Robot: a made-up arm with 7 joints. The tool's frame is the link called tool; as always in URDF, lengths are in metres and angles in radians. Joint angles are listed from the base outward. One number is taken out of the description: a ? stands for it. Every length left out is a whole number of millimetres.
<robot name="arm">
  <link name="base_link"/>
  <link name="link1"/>
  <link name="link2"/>
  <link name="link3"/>
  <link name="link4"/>
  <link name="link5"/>
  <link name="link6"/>
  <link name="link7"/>
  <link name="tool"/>
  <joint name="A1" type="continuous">
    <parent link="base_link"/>
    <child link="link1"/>
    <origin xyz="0 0.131 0" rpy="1.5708 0 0"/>
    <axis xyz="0 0 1"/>
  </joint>
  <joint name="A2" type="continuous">
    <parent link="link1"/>
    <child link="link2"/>
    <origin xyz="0 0 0" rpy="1.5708 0 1.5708"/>
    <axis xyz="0 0 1"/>
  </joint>
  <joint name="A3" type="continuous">
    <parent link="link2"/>
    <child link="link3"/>
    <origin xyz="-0.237 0 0" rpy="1.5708 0 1.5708"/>
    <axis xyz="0 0 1"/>
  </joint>
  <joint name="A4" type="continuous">
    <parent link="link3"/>
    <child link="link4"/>
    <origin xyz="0 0 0" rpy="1.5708 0 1.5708"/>
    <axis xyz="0 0 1"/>
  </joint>
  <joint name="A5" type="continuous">
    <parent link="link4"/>
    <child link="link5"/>
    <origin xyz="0 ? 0" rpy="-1.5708 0 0"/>
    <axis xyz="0 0 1"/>
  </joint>
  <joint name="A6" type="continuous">
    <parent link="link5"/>
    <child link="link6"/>
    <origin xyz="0 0 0" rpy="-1.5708 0 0"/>
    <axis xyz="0 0 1"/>
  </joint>
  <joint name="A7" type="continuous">
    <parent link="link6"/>
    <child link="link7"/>
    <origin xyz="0 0 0" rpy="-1.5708 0 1.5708"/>
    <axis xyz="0 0 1"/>
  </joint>
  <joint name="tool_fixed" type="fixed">
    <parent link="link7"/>
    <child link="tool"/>
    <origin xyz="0 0 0" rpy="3.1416 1.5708 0"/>
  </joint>
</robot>
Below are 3 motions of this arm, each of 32 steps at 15 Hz.
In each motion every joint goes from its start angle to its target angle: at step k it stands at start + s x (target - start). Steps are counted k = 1, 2, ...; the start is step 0. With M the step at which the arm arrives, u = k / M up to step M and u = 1 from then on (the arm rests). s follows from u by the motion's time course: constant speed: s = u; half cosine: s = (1 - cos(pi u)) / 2; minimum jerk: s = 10 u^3 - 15 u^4 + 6 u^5.
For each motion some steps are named. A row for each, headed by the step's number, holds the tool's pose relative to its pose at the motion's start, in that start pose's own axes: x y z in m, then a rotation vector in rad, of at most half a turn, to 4 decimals.
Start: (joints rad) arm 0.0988 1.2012 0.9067 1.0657 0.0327 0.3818 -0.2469
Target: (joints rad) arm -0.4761 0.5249 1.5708 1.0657 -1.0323 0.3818 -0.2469
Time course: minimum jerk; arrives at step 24
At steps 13, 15, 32:
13: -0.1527 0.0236 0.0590 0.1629 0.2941 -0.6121
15: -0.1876 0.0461 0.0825 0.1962 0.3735 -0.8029
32: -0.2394 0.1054 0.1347 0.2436 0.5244 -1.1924

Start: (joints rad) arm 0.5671 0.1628 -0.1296 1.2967 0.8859 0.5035 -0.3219
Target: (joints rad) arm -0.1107 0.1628 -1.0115 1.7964 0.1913 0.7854 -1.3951
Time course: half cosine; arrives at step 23
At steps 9, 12, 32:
9: -0.0936 -0.0252 0.0309 0.2965 0.1719 -0.4429
12: -0.1476 -0.0407 0.0655 0.4139 0.1934 -0.6966
32: -0.2358 -0.0784 0.1859 0.5316 0.0383 -1.1153

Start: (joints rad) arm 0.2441 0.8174 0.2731 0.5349 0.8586 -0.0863 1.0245
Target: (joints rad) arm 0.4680 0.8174 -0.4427 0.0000 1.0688 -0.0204 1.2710
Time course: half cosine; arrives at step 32
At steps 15, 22, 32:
15: -0.0338 0.0025 0.0035 -0.0517 0.2227 0.1299
22: -0.0436 0.0071 0.0157 -0.0517 0.3734 0.1874
32: -0.0421 0.0117 0.0267 -0.0352 0.4678 0.2072

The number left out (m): -0.217
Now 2 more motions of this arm.
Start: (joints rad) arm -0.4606 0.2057 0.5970 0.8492 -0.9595 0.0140 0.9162
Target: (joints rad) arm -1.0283 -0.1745 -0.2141 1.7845 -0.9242 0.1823 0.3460
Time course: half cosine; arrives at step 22
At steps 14, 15, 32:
14: 0.0818 -0.1656 0.0163 0.1964 -0.2883 -0.3725
15: 0.0893 -0.1813 0.0236 0.2091 -0.3401 -0.3745
32: 0.1151 -0.2334 0.0601 0.2568 -0.5421 -0.3244

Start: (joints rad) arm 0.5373 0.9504 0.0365 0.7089 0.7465 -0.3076 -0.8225
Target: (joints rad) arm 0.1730 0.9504 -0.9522 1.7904 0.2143 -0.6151 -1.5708
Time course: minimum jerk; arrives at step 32
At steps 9, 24, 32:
9: -0.0028 -0.0163 0.0311 -0.1264 -0.1344 -0.0456
24: -0.0388 0.0433 0.2655 -0.8747 -0.1945 0.1842
32: -0.0332 0.0702 0.2929 -0.9438 -0.0948 0.2426

